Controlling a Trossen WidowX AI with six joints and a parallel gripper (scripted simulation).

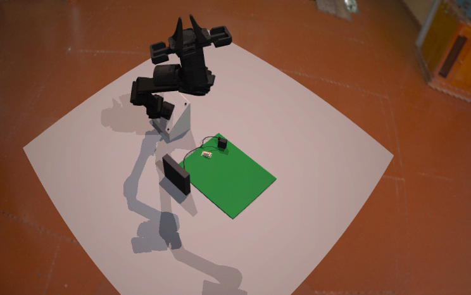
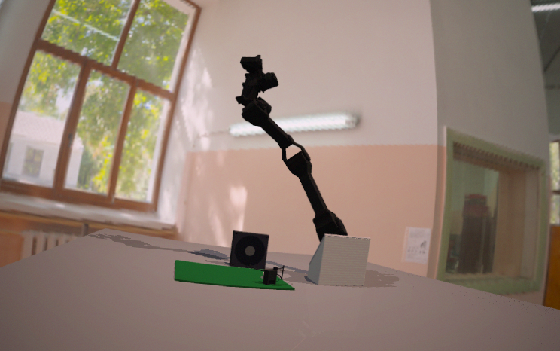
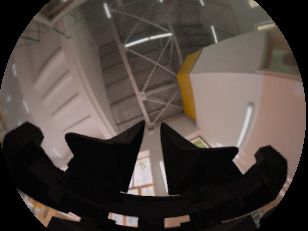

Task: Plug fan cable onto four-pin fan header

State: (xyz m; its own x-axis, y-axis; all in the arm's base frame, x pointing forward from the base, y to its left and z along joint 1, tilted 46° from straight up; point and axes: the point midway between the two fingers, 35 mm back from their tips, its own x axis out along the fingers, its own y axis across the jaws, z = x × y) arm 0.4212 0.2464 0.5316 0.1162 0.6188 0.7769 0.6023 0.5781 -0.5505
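Right now my gripper tip is 4 cm past the dark plug, 25 cm to the right of it and 73 cm above it. From my gripper tip the other things lie so: green board 5 cm ahead, 16 cm to the left, 77 cm below; then black fan 6 cm behind, 2 cm to the left, 70 cm below.
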